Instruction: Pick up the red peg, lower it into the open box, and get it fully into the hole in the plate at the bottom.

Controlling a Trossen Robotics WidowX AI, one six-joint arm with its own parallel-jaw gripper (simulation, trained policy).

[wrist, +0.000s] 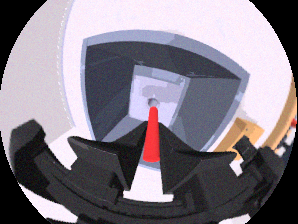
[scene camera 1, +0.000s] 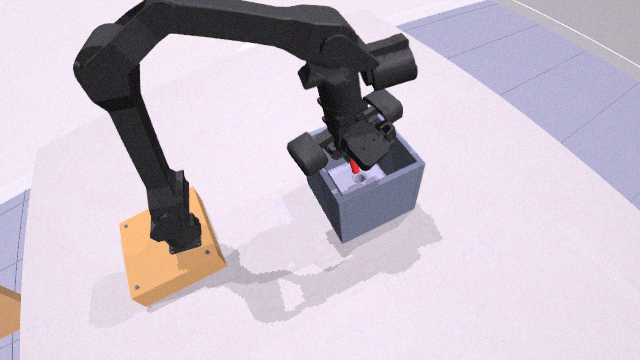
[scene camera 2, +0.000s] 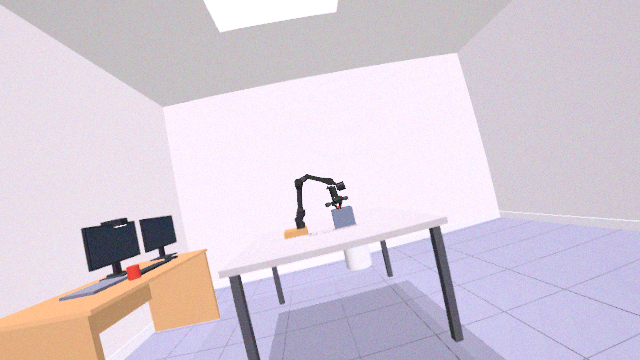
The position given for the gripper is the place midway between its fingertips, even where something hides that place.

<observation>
In view: the gripper (scene camera 1: 351, 158), a box (scene camera 1: 351, 215), a red peg (wrist: 152, 138) and a pale plate (scene camera 1: 345, 181).
The box shows as well in the wrist view (wrist: 213, 84). The pale plate also shows in the wrist view (wrist: 145, 89). The gripper also shows in the wrist view (wrist: 152, 124). Scene camera 2 does not show the pale plate, which is hidden by the box.
</observation>
